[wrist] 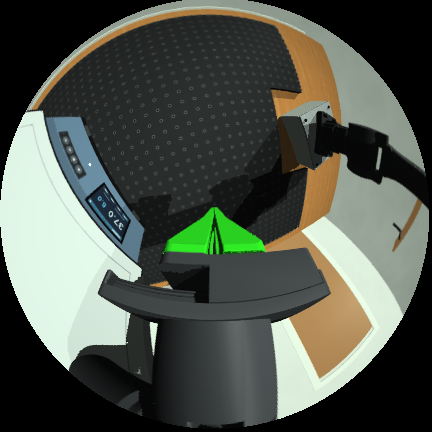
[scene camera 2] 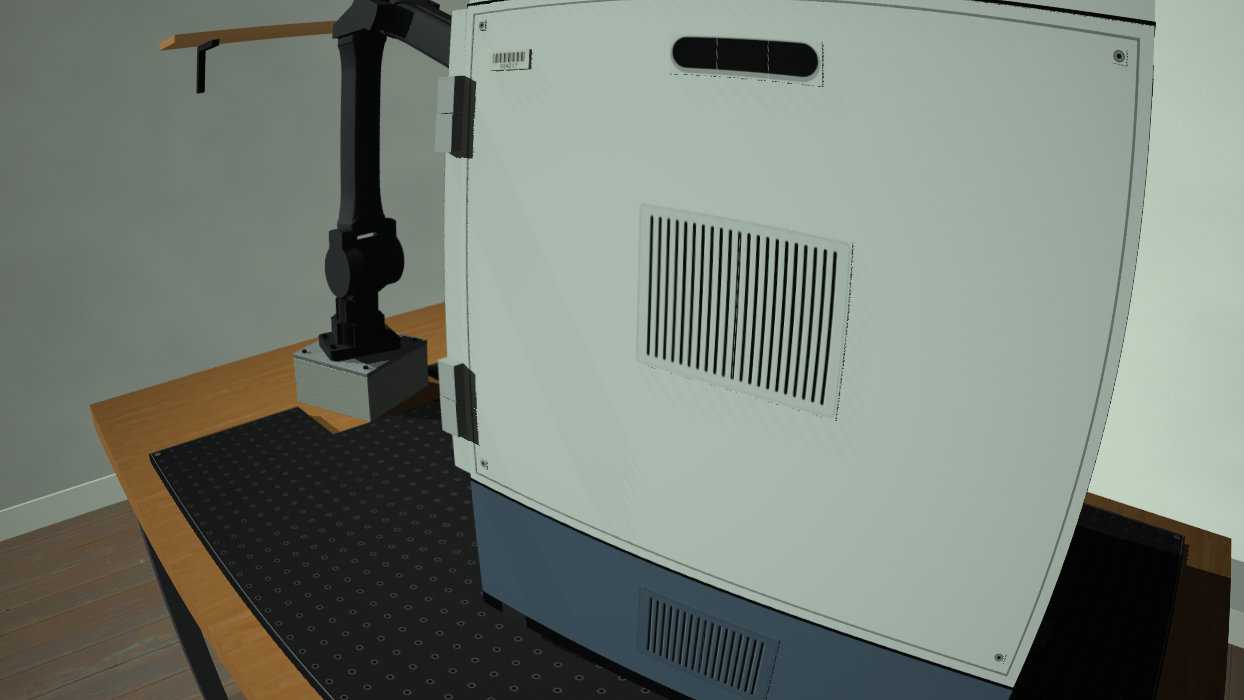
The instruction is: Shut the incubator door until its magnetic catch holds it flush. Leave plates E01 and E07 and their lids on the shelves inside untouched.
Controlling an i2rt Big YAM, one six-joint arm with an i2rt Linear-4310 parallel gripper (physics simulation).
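Pixels of known places: gripper, fingertip midpoint: [wrist: 213,212]; arm's base, link origin: [wrist: 323,134] [scene camera 2: 358,346].
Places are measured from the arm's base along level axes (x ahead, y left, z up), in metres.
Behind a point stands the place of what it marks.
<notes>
The incubator [scene camera 2: 556,261] @(x 0.673, y -0.054, z 0.265 m) stands with a vented side towards scene camera 2. Its door [scene camera 2: 458,261] @(x 0.576, y -0.081, z 0.251 m) [wrist: 50,215] @(x 0.518, y 0.060, z 0.130 m) shows there as a narrow pale strip along the left edge, by two hinges, close to the body. In the wrist view the door's broad white face is at the left, above the blue control panel [wrist: 135,240] @(x 0.495, y 0.212, z 0.009 m). Whether the door is fully flush cannot be told. My gripper [wrist: 213,212] @(x 0.342, y 0.109, z 0.109 m) is shut and empty, its green fingertips together, in front of the incubator and beside the panel; contact is not visible. Plates E01 and E07 and their lids do not show.
The incubator stands on a black perforated mat [scene camera 2: 313,522] @(x 0.364, y -0.192, z -0.064 m) [wrist: 200,100] @(x 0.316, y -0.039, z -0.063 m) over a wooden table [scene camera 2: 208,383] @(x -0.191, y -0.257, z -0.076 m) [wrist: 317,75] @(x -0.101, y -0.252, z -0.077 m). The arm's grey base block [scene camera 2: 334,387] @(x 0.052, y -0.062, z -0.036 m) [wrist: 295,132] @(x 0.083, y 0.017, z -0.040 m) is to one side. A wooden shelf [scene camera 2: 260,34] is on the wall behind the arm.
</notes>
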